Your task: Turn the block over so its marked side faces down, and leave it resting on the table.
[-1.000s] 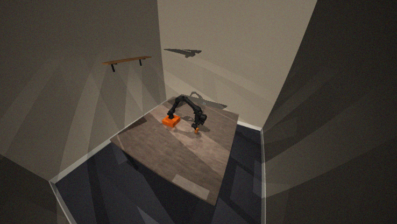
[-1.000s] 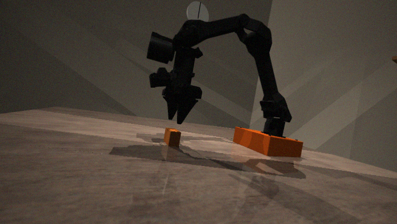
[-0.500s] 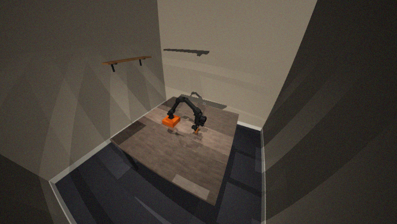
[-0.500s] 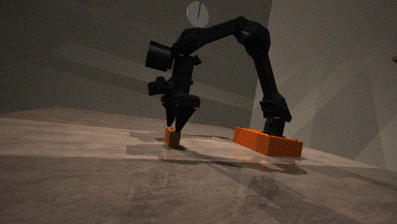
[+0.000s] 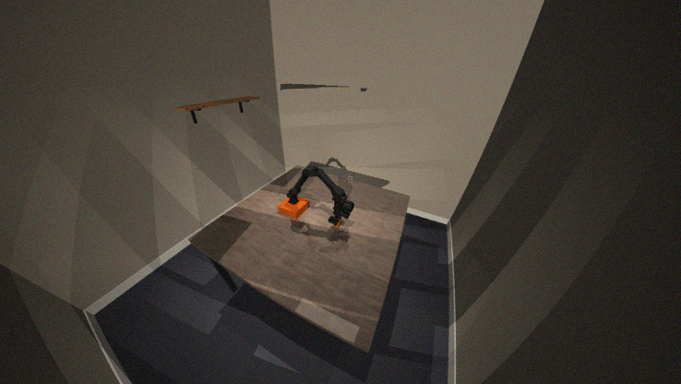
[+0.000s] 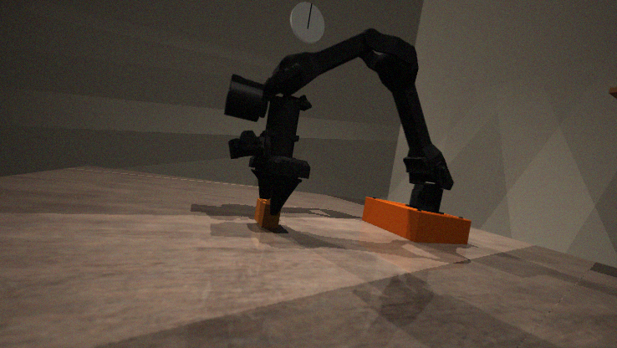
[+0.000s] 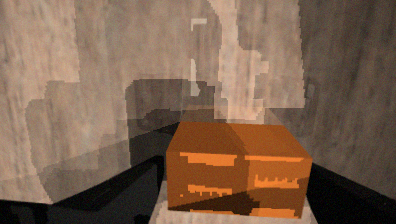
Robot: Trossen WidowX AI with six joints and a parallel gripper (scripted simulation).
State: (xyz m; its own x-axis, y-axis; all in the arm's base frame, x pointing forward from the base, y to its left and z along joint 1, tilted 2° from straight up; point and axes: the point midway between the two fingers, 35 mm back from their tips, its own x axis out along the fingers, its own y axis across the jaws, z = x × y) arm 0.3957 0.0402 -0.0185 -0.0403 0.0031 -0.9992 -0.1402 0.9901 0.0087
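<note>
The orange block lies 1 cm behind my gripper tip.
</note>
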